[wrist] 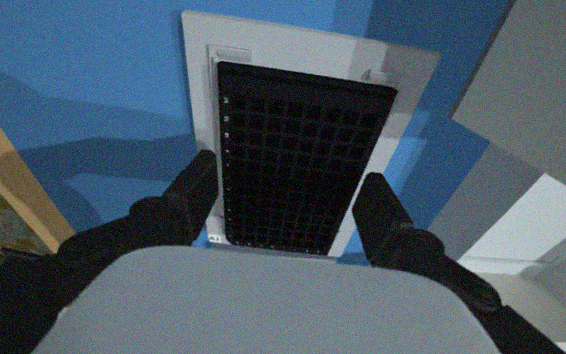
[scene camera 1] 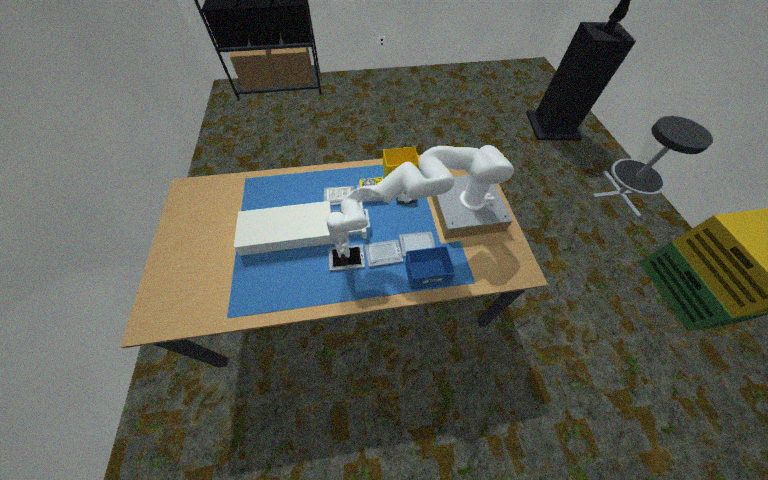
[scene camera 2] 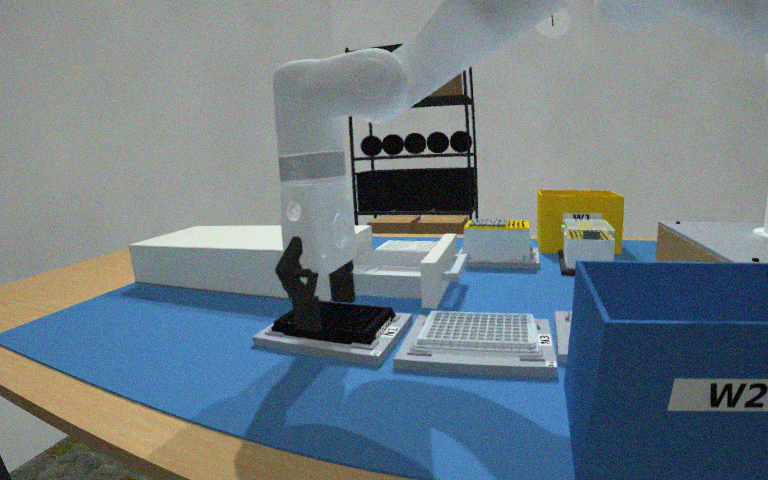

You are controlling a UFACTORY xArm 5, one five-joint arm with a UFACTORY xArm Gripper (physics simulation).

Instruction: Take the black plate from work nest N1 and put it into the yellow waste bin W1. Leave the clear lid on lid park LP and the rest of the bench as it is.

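The black plate sits on grey work nest N1. My gripper is open and points down at the plate. In the wrist view its dark fingers stand apart, one on either side of the plate's long edges, with nothing held. The yellow waste bin W1 stands at the back of the bench, far from the gripper. I cannot make out for certain which pale object is the clear lid or where the LP label is.
A long white device with an open drawer stands just behind N1. A clear plate sits on nest N3 beside N1. The blue bin W2 stands further right. A yellow-topped box stands before W1.
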